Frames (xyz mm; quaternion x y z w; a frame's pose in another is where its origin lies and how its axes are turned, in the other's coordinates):
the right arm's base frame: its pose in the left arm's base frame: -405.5 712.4 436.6 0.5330 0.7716 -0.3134 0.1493
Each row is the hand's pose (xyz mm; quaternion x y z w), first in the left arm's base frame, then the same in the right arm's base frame.
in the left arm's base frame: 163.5 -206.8 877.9 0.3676 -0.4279 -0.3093 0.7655
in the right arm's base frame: -1139.5 161.7 196.9 0.0196 -0.7042 0.7055 0.0770
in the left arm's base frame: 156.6 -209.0 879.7 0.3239 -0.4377 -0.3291 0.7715
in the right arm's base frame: -1139.5 154.3 197.7 0.0283 -0.7345 0.6759 0.0532
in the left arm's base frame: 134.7 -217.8 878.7 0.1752 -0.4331 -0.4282 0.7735
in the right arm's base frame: -1136.8 132.5 206.4 0.0800 -0.8349 0.5445 0.0089
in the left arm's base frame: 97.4 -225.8 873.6 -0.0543 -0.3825 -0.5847 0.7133
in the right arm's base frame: -1125.3 98.1 219.3 -0.1827 0.9362 -0.2982 0.0343
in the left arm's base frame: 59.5 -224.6 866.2 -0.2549 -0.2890 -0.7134 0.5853
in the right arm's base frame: -1105.6 66.1 228.0 -0.2910 0.9549 -0.0343 0.0479
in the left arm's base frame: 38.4 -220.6 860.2 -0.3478 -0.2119 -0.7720 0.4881
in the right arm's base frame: -1091.1 49.6 232.2 -0.3500 0.9287 0.1177 0.0341
